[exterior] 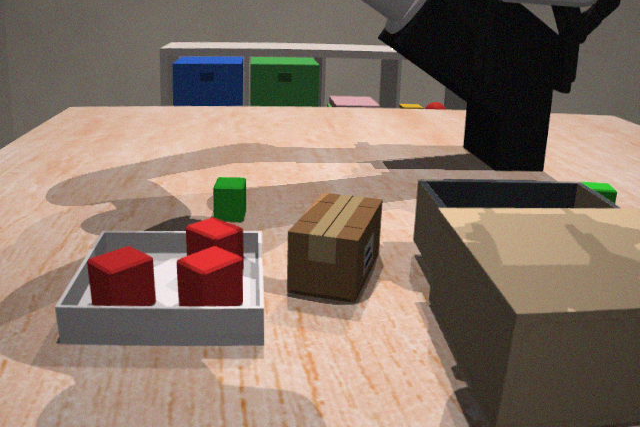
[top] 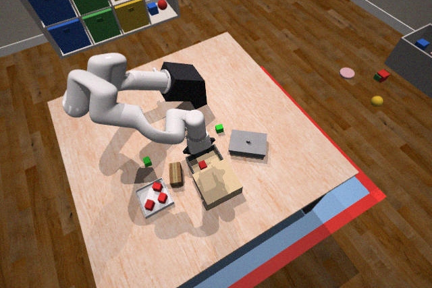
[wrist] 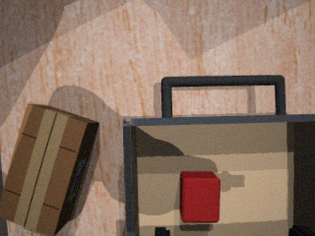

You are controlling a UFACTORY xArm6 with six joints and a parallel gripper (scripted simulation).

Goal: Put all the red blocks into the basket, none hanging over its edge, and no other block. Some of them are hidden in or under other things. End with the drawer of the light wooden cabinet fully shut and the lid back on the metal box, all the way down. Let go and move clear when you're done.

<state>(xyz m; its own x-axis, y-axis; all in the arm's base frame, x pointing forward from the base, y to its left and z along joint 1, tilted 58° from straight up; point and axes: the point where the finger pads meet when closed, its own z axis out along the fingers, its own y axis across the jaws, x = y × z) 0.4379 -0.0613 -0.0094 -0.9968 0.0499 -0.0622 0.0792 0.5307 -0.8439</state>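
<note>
The drawer is 15 cm below my hand, 2 cm to the left of it and 1 cm behind it. Also, from my hand: grey lid (27 cm to the left, 14 cm below, 1 cm ahead); then light wooden cabinet (15 cm below, 6 cm ahead, 2 cm to the left); then cardboard box (15 cm below, 14 cm to the right, 3 cm behind).
</note>
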